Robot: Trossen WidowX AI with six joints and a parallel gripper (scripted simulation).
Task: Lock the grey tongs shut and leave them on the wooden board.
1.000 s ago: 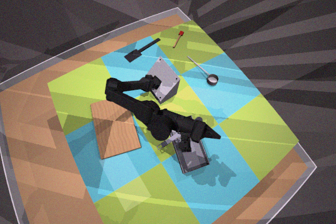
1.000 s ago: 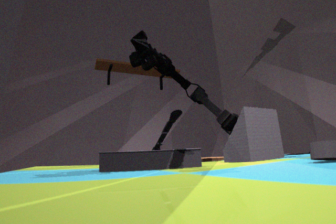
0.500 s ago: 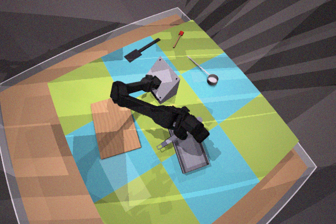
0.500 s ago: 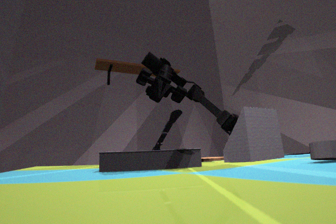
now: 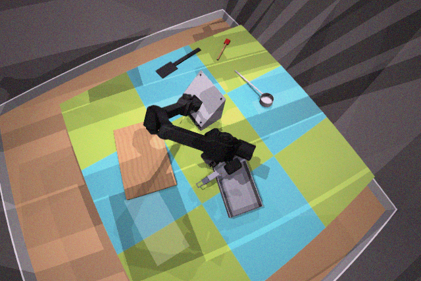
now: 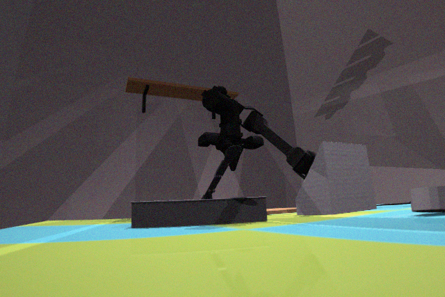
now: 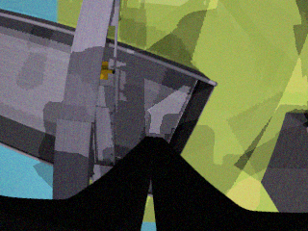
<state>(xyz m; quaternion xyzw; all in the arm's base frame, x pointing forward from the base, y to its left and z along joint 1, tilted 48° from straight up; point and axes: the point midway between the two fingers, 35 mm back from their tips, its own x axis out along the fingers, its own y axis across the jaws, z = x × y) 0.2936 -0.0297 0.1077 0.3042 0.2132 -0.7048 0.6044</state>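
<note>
Right now the yellow lock piece is 40 mm ahead of my gripper tip, 30 mm to the right of it and 80 mm below it. Round my gripper tip: wooden board (260 mm behind, 260 mm to the right, 130 mm below); dark roasting tin (110 mm ahead, 110 mm below); black spatula (620 mm behind, 230 mm to the left, 130 mm below).
</note>
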